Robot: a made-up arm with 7 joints. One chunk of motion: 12 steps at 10 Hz.
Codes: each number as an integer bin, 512 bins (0 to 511) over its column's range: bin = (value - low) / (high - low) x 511, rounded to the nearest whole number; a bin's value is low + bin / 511 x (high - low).
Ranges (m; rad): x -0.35..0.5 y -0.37..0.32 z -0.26..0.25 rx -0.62..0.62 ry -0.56..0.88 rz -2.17..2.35
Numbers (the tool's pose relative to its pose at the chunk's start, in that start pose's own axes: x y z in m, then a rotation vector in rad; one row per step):
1: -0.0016 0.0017 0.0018 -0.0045 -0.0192 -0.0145
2: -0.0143 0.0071 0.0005 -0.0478 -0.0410 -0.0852
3: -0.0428 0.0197 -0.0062 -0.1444 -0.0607 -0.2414
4: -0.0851 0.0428 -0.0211 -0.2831 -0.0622 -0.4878
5: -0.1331 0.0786 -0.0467 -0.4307 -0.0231 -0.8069
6: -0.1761 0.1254 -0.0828 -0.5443 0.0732 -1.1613
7: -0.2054 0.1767 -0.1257 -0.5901 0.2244 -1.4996
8: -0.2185 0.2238 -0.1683 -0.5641 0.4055 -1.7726
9: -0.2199 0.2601 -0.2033 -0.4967 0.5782 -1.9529
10: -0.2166 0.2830 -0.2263 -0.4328 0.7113 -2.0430
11: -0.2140 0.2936 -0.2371 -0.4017 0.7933 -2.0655
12: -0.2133 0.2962 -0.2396 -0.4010 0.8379 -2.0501
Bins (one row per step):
1: 209 275 262 254 192 244
2: 202 279 261 236 184 236
3: 185 289 254 196 177 218
4: 159 306 239 139 177 190
5: 130 332 214 78 191 154
6: 105 367 178 31 225 114
7: 87 405 135 12 278 76
8: 79 440 92 23 343 45
9: 78 467 57 51 404 25
10: 80 484 34 77 451 14
11: 82 491 23 90 480 12
12: 82 493 20 90 496 14

